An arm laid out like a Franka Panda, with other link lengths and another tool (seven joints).
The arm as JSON. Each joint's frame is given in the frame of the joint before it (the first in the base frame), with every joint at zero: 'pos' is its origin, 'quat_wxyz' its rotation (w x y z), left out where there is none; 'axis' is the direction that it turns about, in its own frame. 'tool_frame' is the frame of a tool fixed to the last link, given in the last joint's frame.
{
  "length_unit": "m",
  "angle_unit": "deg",
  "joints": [
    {
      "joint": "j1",
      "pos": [
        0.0,
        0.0,
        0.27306
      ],
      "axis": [
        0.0,
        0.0,
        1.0
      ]
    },
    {
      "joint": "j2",
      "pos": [
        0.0,
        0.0,
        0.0
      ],
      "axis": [
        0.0,
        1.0,
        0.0
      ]
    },
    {
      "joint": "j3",
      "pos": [
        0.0,
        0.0,
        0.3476
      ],
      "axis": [
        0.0,
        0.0,
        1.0
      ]
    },
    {
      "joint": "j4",
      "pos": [
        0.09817,
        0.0,
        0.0
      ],
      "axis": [
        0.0,
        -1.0,
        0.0
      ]
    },
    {
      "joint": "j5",
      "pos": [
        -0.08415,
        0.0,
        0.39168
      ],
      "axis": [
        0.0,
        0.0,
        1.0
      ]
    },
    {
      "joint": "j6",
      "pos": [
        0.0,
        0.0,
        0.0
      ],
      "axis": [
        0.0,
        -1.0,
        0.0
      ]
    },
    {
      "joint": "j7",
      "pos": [
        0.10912,
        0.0,
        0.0
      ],
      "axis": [
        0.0,
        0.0,
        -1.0
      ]
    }
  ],
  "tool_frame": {
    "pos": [
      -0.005,
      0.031,
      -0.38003
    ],
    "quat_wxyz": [
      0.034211,
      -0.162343,
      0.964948,
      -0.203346
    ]
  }
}
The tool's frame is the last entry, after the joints.
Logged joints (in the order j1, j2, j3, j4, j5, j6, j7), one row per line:
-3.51 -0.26 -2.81 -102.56 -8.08 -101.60 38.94
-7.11 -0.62 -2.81 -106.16 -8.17 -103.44 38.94
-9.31 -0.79 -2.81 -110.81 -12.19 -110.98 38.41
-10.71 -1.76 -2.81 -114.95 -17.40 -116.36 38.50
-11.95 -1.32 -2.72 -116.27 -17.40 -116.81 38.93
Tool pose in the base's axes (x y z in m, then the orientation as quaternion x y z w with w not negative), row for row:
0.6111 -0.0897 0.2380 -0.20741 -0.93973 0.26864 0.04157
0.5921 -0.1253 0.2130 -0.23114 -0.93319 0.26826 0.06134
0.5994 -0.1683 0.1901 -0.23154 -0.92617 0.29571 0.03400
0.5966 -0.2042 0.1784 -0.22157 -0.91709 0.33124 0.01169
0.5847 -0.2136 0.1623 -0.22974 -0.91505 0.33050 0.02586
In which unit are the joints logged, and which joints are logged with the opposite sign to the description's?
The joints are logged in degrees. Opposite sign: j6.
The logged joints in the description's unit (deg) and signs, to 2 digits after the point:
-3.51 -0.26 -2.81 -102.56 -8.08 101.60 38.94
-7.11 -0.62 -2.81 -106.16 -8.17 103.44 38.94
-9.31 -0.79 -2.81 -110.81 -12.19 110.98 38.41
-10.71 -1.76 -2.81 -114.95 -17.40 116.36 38.50
-11.95 -1.32 -2.72 -116.27 -17.40 116.81 38.93

